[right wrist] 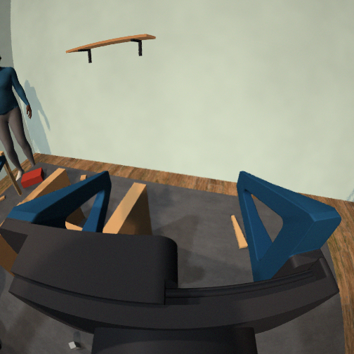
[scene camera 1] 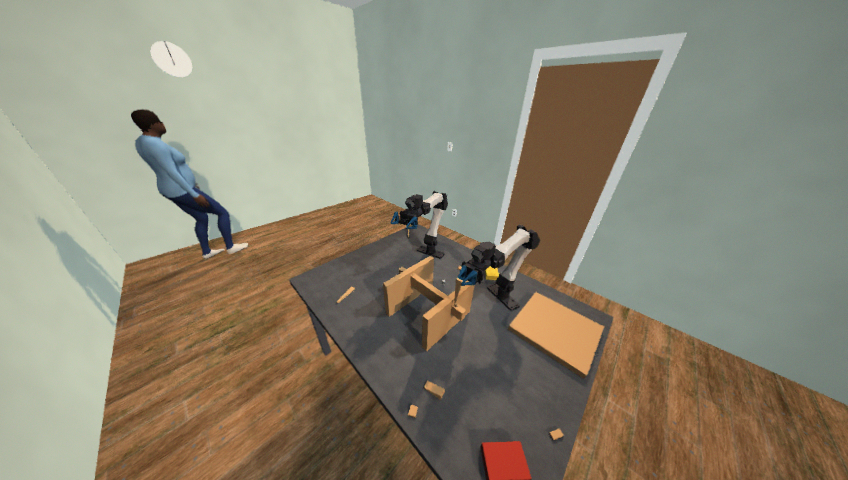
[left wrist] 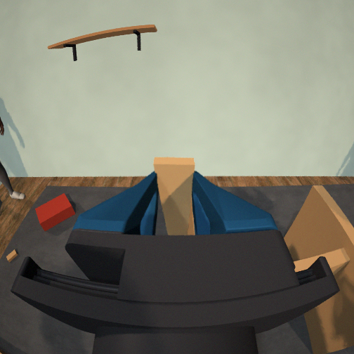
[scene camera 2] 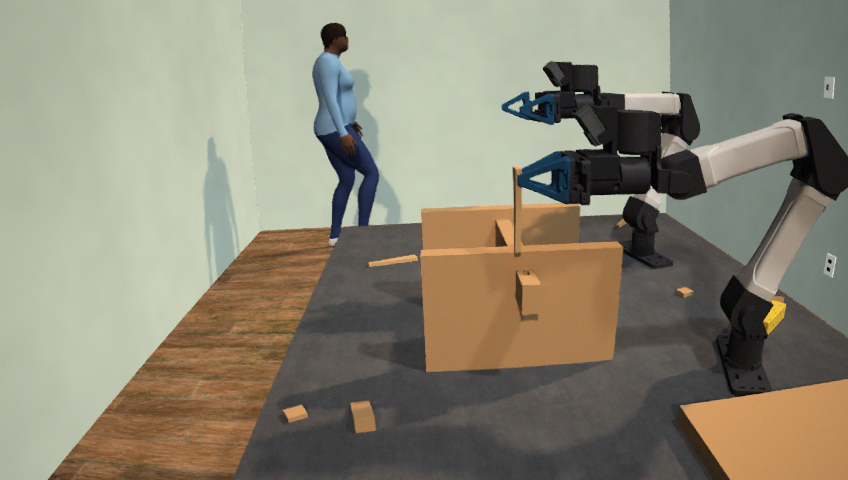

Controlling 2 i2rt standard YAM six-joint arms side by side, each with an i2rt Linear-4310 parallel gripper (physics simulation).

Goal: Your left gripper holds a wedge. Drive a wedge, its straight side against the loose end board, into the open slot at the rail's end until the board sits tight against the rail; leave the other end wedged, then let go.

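Pixels of known places: left gripper, fingertip midpoint: (scene camera 1: 458,283) (scene camera 2: 515,178); right gripper, fingertip midpoint: (scene camera 1: 398,225) (scene camera 2: 510,108); left arm's base, link origin: (scene camera 1: 502,296) (scene camera 2: 741,365); right arm's base, link origin: (scene camera 1: 430,252) (scene camera 2: 642,255).
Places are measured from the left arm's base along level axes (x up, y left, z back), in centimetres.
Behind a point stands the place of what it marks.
My left gripper (scene camera 1: 458,280) @[x 33.0, y 9.0, z -40.1 cm] (scene camera 2: 519,178) @[x 33.0, y 9.0, z -40.1 cm] (left wrist: 174,178) is shut on the upper part of an upright wedge (scene camera 1: 457,293) @[x 27.5, y 9.2, z -40.2 cm] (scene camera 2: 517,214) @[x 27.7, y 9.6, z -39.8 cm] (left wrist: 175,200) (right wrist: 13,176). The wedge's lower tip is just above the rail's projecting end (scene camera 1: 458,311) @[x 17.2, y 10.3, z -39.2 cm] (scene camera 2: 529,295) @[x 16.0, y 11.8, z -37.5 cm], beside the near end board (scene camera 1: 437,325) @[x 11.9, y 9.2, z -48.7 cm] (scene camera 2: 470,309) @[x 11.4, y 8.9, z -47.5 cm] (left wrist: 325,320). A slot opening shows on top of that end in scene camera 2. The rail (scene camera 1: 429,287) @[x 18.6, y -7.1, z -44.5 cm] (scene camera 2: 504,230) @[x 18.6, y -11.8, z -46.1 cm] spans to the far end board (scene camera 1: 397,295) @[x 11.0, y -15.9, z -57.9 cm] (scene camera 2: 455,228) @[x 17.2, y -16.2, z -57.1 cm] (right wrist: 136,212). The far end's wedge is hard to make out. My right gripper (scene camera 1: 402,221) @[x 39.8, y -35.2, z -49.0 cm] (right wrist: 173,177) is open and empty, beyond the far board.
A loose wedge-like strip (scene camera 1: 345,294) @[x 1.0, y -38.6, z -81.1 cm] (scene camera 2: 392,261) @[x 0.7, y -38.0, z -80.9 cm] (right wrist: 239,232) lies beyond the boards. A large wooden panel (scene camera 1: 558,330) @[x 2.9, y 30.7, z 6.1 cm] (scene camera 2: 779,428) @[x 2.9, y 22.6, z 1.1 cm], a red block (scene camera 1: 505,460) @[x 3.7, y 54.9, z -50.3 cm] (left wrist: 55,211), small wooden blocks (scene camera 1: 434,389) @[x 1.6, y 27.3, z -59.5 cm] (scene camera 2: 363,416) @[x 2.5, y 29.6, z -57.8 cm] and a yellow object (scene camera 1: 492,273) @[x 3.2, y -15.9, z 5.5 cm] (scene camera 2: 774,316) @[x 3.1, y -15.2, z 9.4 cm] are on the table.
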